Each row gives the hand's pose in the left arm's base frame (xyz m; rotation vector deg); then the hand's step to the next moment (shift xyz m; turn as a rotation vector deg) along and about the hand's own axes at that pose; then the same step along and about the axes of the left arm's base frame.
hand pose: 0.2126 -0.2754 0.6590 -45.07 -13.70 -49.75
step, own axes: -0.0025 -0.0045 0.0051 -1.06 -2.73 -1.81
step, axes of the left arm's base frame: -0.0044 0.0033 0.0047 -2.96 -1.72 -0.37
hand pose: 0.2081 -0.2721 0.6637 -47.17 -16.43 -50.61
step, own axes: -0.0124 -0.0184 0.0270 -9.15 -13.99 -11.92
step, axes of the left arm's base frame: -0.0193 0.0204 0.0208 -17.76 -8.63 -5.64
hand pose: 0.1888 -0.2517 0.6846 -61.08 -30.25 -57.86
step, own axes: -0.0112 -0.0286 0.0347 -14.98 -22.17 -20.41
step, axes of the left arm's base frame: -0.0269 0.0324 0.0194 -28.52 -14.84 -9.95
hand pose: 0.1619 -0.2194 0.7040 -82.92 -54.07 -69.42
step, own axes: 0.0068 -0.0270 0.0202 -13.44 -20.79 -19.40
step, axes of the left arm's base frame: -0.0202 0.0252 0.0118 -26.68 -14.19 -8.73
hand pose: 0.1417 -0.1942 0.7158 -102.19 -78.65 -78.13
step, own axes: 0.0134 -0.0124 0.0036 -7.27 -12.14 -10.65
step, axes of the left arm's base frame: -0.0101 0.0130 0.0087 -15.31 -7.48 -4.82
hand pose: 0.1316 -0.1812 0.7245 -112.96 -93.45 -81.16
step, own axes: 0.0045 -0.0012 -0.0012 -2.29 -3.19 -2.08
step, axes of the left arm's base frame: -0.0020 0.0025 0.0036 -3.62 -1.72 -1.93
